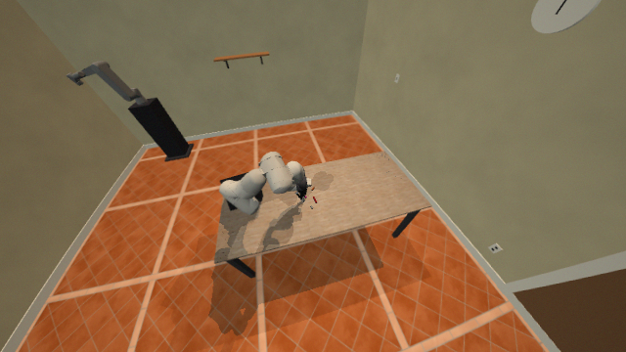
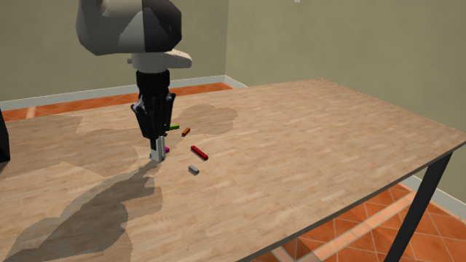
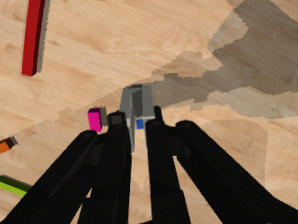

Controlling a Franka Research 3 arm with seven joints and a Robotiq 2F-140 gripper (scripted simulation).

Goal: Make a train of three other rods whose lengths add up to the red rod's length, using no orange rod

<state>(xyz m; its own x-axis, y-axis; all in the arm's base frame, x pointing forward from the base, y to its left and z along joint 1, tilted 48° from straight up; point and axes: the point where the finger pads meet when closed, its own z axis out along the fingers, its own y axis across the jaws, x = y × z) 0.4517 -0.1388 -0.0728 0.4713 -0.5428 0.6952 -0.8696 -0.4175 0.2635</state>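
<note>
My gripper is now 10 mm past the blue rod, 20 mm to the right of it and 30 mm above it. Round my hand: orange rod 120 mm ahead, 110 mm to the left, 30 mm below; then magenta rod 30 mm ahead, 30 mm to the left, 30 mm below; then red rod 110 mm ahead, 20 mm to the right, 30 mm below.
</note>
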